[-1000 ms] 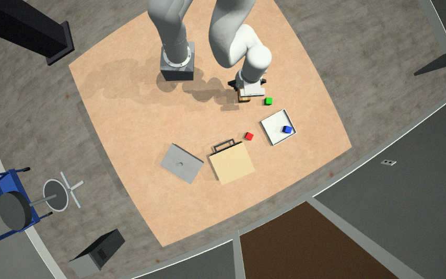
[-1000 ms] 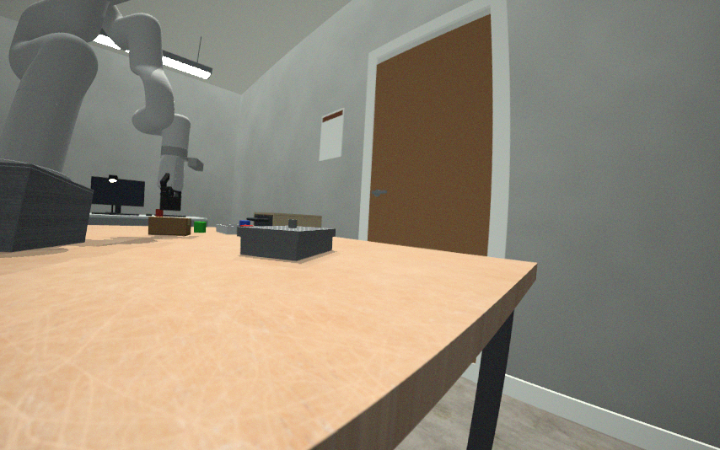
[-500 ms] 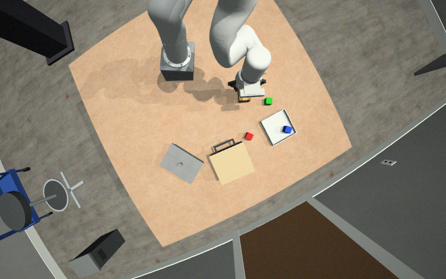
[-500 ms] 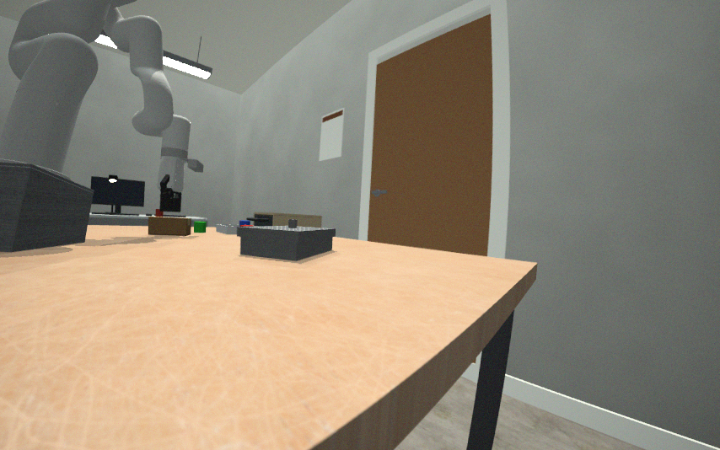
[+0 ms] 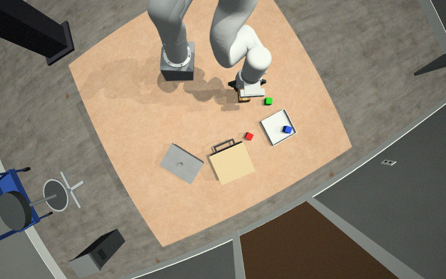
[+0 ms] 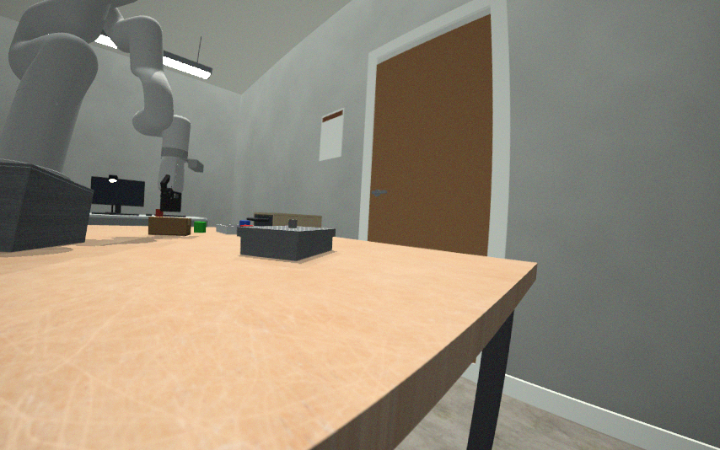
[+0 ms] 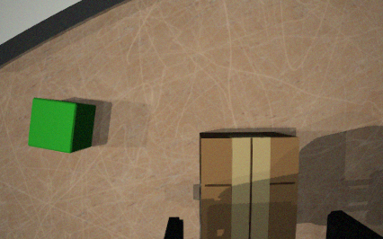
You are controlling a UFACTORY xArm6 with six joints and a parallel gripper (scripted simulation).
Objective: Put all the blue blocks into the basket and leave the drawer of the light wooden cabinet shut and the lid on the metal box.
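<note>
The small brown box is 5 cm below my hand. Also, from my hand: light wooden cabinet (31 cm ahead, 19 cm to the right, 4 cm below); white basket (24 cm ahead, 11 cm to the left, 7 cm below); red block (23 cm ahead, 6 cm to the right, 6 cm below).
</note>
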